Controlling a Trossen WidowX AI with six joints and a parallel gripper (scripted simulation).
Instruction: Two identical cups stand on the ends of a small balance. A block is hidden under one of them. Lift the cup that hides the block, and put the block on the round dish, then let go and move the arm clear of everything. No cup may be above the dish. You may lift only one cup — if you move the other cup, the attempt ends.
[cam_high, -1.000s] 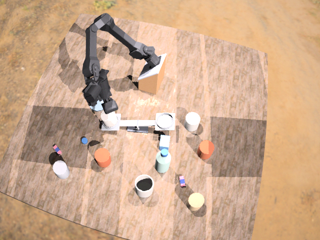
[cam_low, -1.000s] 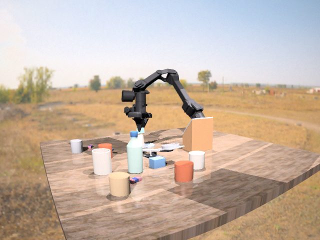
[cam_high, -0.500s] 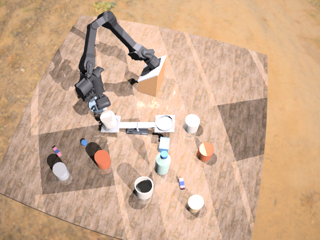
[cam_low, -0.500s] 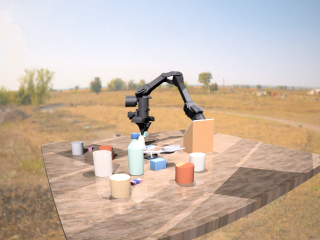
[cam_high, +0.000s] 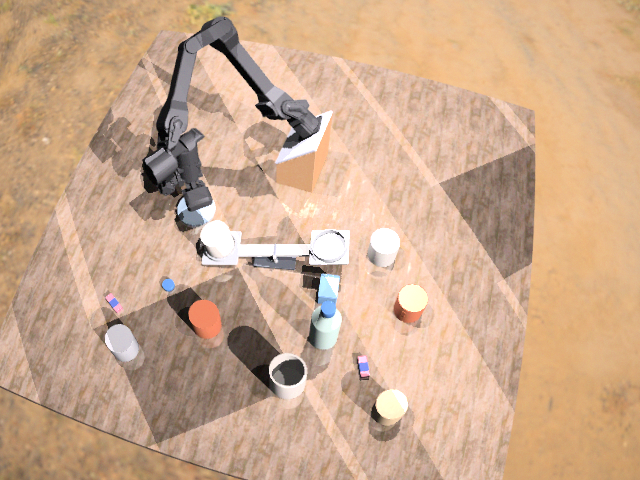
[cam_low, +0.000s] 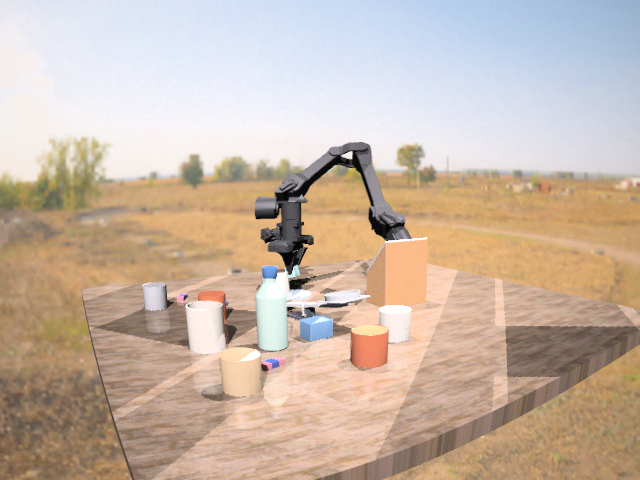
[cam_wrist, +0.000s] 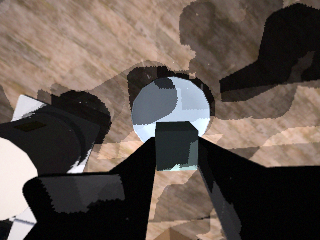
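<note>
Now: the round pale dish 70 mm below my gripper tip. The rest, counted from my gripper tip: blue box (170 mm ahead, 360 mm to the left, 50 mm below).
</note>
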